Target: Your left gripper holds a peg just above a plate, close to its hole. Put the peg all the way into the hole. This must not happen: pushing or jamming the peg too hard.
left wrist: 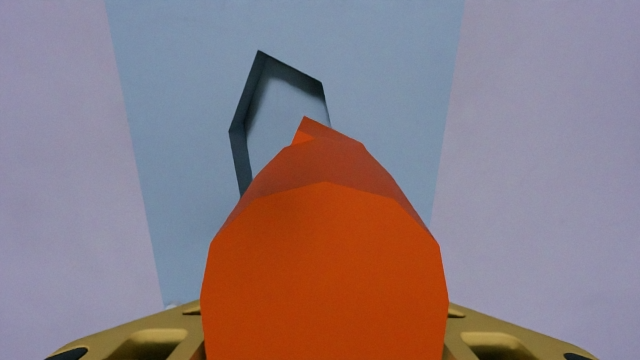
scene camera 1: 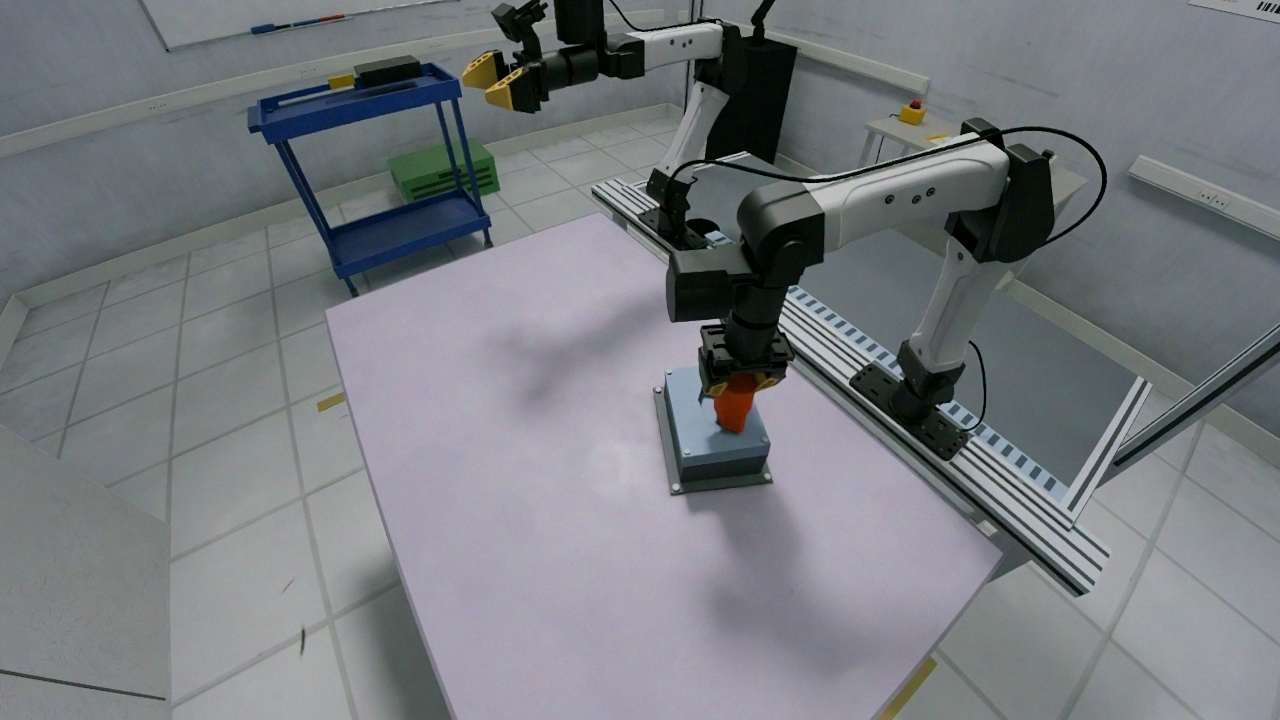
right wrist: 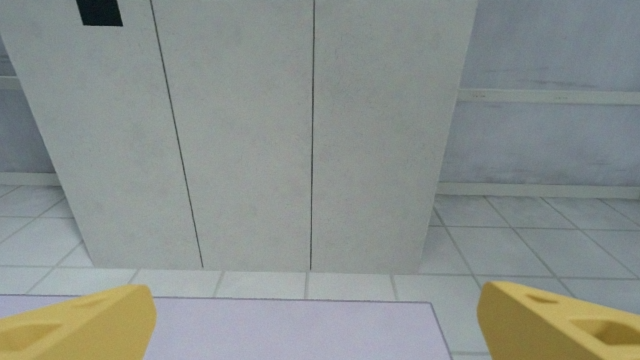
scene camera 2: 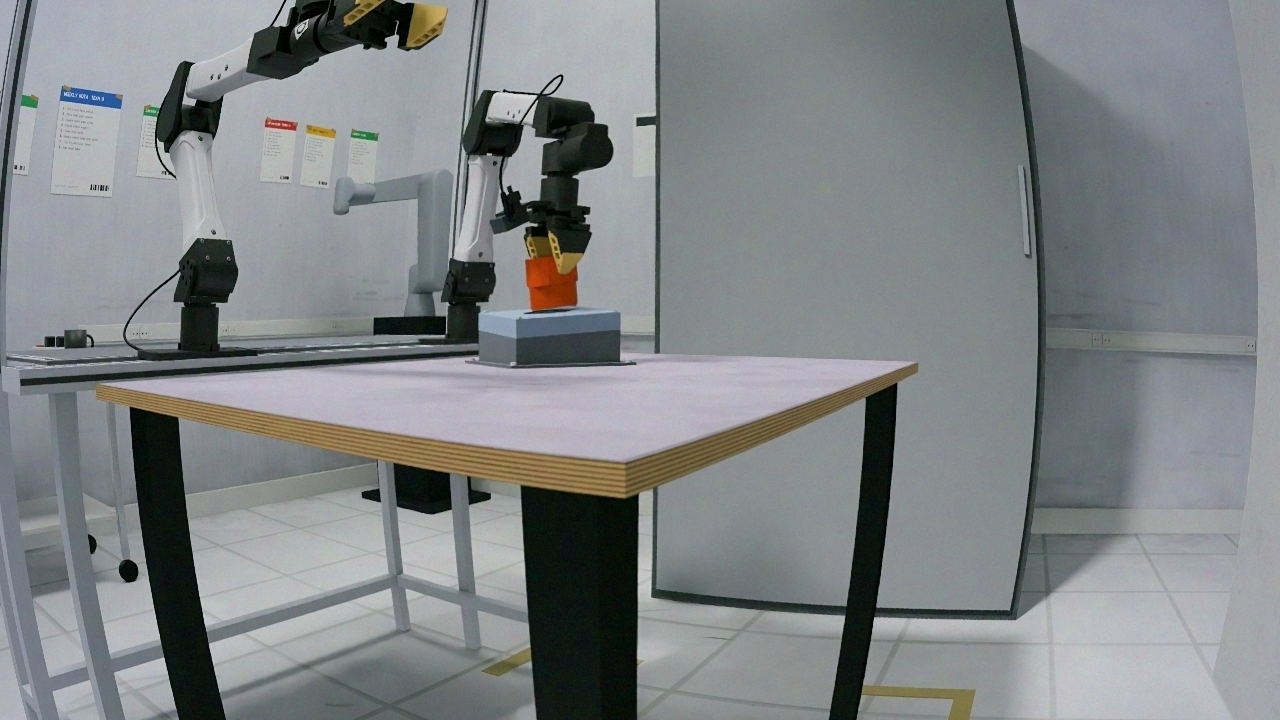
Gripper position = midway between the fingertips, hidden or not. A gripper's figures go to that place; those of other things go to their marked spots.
Labels:
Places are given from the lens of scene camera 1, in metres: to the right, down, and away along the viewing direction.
my left gripper (scene camera 1: 734,391): 0.13, 0.04, 0.61
my right gripper (scene camera 1: 473,89): -0.25, -0.40, 0.63

